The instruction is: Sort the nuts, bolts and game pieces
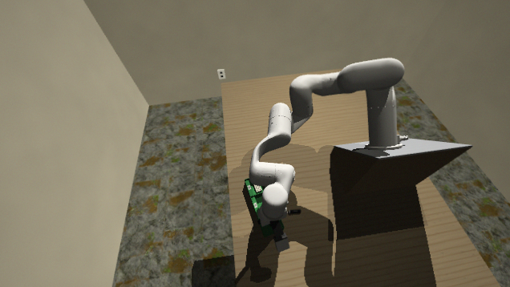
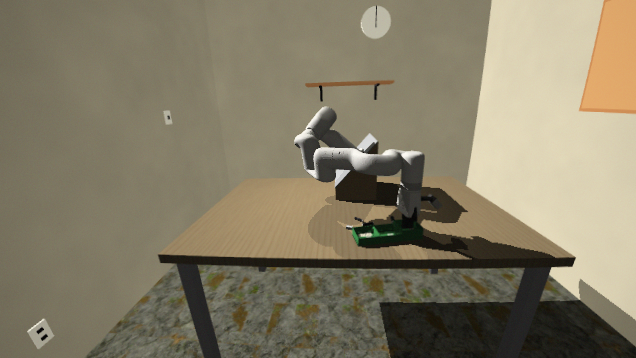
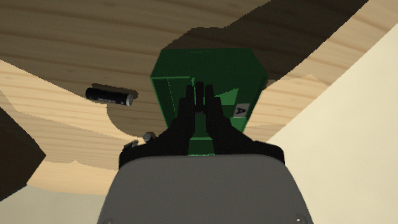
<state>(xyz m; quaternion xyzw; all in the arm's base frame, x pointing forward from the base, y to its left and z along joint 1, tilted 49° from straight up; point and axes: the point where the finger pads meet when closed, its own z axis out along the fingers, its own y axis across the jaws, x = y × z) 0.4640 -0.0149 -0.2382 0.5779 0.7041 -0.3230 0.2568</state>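
Now: the dark bolt 10 mm to the right of my hand and 20 mm below it. The rest, counted from my hand: small nut 40 mm behind, 230 mm to the right, 30 mm below; green bin 20 mm ahead, 80 mm to the right, 20 mm below; white game piece 40 mm ahead, 160 mm to the right, 30 mm below.
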